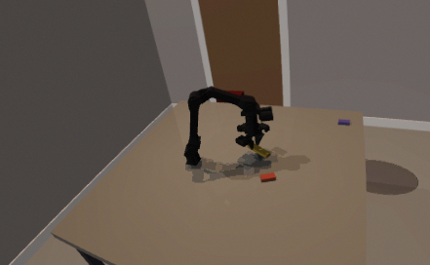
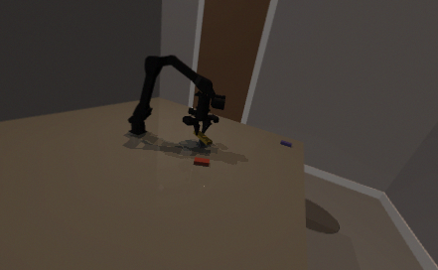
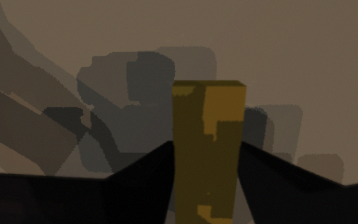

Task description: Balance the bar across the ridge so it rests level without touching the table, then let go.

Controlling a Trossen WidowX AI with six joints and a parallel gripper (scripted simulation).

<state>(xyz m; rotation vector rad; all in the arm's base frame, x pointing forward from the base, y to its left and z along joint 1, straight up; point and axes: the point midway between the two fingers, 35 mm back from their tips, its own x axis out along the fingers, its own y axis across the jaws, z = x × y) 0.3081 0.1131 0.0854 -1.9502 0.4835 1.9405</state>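
The yellow bar is 30 mm ahead of my gripper tip and 10 mm to the right of it. Also, from my gripper tip: red block: 110 mm ahead, 150 mm to the right, 40 mm below; small purple block: 430 mm ahead, 390 mm to the left, 40 mm below.
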